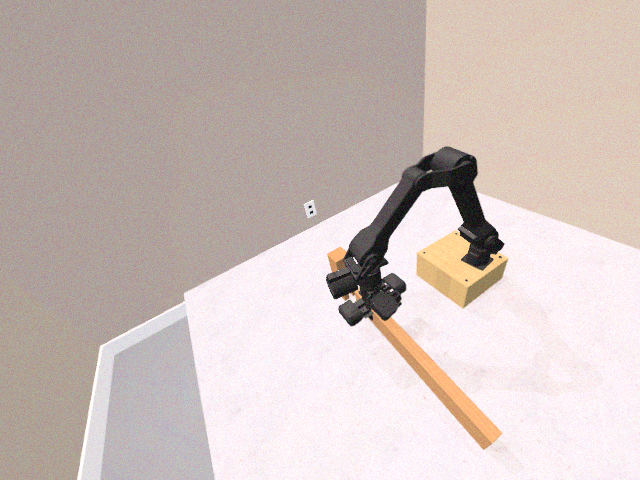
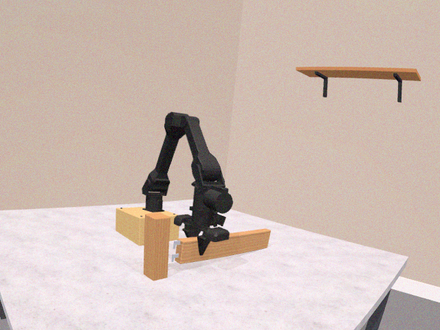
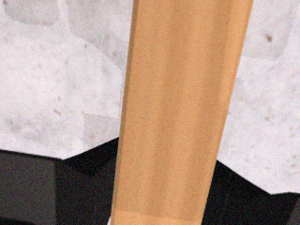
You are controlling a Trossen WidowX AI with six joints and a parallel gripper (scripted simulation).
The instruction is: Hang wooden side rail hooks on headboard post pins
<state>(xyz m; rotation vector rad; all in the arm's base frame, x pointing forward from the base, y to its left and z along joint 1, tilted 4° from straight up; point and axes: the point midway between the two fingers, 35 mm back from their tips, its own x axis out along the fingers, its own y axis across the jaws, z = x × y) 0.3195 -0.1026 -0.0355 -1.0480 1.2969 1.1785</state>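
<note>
Now: gripper tip 20 mm past the headboard post, 150 mm to the left of it and 40 mm below it.
</note>
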